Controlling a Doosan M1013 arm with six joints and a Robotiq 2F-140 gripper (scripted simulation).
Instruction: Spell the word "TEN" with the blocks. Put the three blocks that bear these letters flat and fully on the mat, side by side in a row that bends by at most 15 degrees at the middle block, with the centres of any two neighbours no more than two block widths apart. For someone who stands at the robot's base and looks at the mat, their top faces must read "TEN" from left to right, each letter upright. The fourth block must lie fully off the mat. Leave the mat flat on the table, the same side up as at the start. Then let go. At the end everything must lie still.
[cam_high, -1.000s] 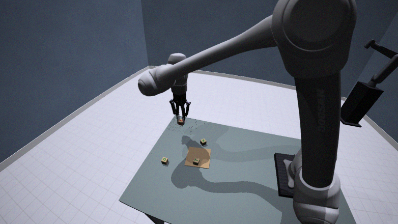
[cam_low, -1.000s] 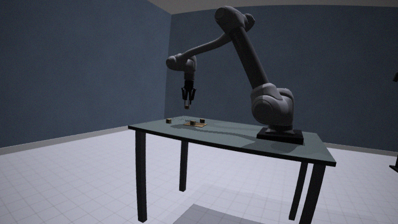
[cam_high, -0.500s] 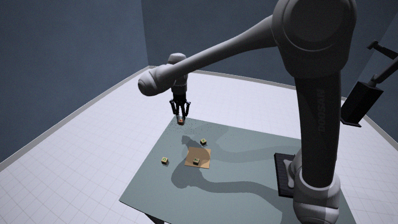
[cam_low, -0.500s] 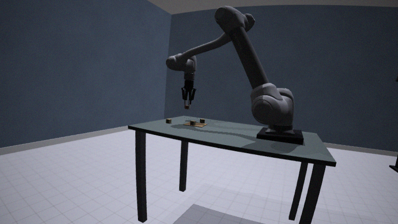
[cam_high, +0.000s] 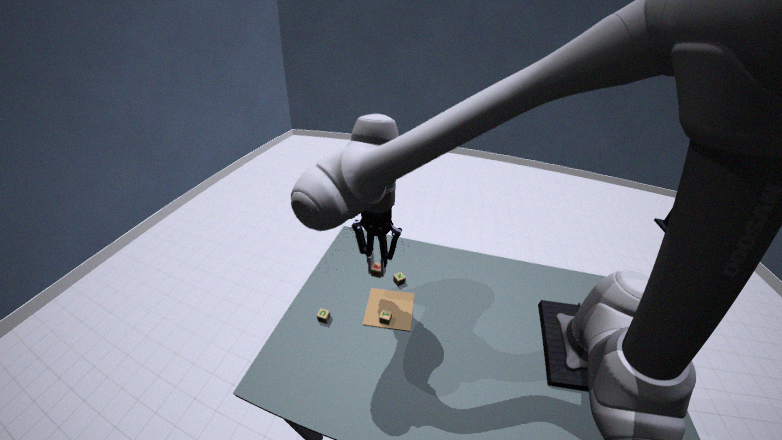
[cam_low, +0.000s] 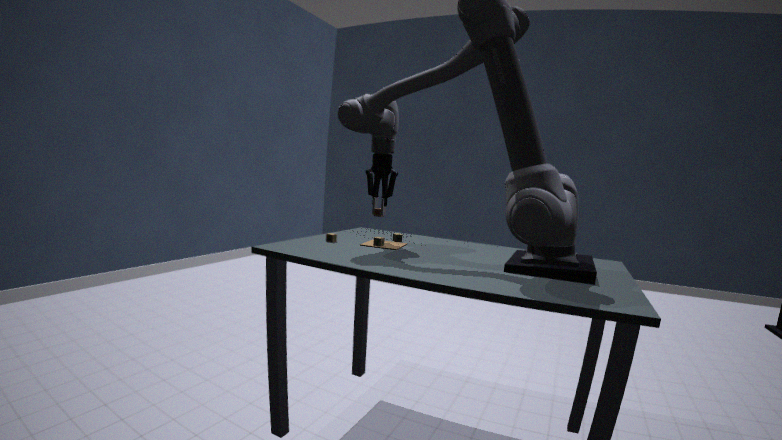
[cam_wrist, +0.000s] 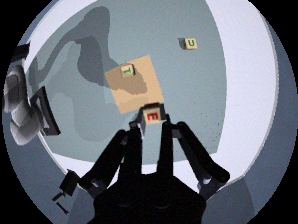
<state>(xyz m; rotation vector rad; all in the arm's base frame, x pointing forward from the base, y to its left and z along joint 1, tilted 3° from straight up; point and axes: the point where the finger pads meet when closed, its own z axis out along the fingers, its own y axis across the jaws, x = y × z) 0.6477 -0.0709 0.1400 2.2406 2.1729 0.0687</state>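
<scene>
My hand is 140 mm above the tan mat, 50 mm past it and 40 mm to the right of it. Round my hand: block (120 mm below, 90 mm to the left, 50 mm behind).
</scene>
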